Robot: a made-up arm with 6 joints.
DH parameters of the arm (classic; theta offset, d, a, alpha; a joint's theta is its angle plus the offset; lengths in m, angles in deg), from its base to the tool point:
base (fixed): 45 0 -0.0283 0
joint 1: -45 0.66 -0.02 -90
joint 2: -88.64 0 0.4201 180
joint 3: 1.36 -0.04 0.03 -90
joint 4: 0 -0.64 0 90
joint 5: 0 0.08 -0.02 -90
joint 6: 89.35 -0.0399 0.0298 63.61
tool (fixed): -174.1 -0.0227 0 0
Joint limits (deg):
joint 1: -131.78..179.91
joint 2: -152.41..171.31
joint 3: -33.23..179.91
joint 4: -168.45..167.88
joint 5: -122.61..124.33
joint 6: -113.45..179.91
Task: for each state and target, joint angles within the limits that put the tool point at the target. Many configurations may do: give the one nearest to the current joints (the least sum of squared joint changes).
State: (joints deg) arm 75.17 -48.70 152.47 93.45 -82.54 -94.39
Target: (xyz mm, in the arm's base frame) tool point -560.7 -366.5 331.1
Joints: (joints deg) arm 33.30 -54.65 179.91 105.48 -105.17 -94.43
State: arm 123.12 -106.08 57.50 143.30 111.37 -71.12
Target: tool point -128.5 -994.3 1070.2
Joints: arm 90.04 -80.59 65.96 141.26 98.17 -64.03
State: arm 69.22 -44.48 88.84 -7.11 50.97 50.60
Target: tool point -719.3 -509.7 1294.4
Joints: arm 32.66 -24.07 132.66 -3.16 57.53 47.22
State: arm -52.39 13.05 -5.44 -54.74 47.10 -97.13
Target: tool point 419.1 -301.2 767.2
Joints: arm -29.25 -6.15 -33.23 -69.06 58.49 -103.52
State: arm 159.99 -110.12 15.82 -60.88 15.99 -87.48
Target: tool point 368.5 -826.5 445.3
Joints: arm 115.31 -151.93 16.30 -62.87 16.28 -86.46
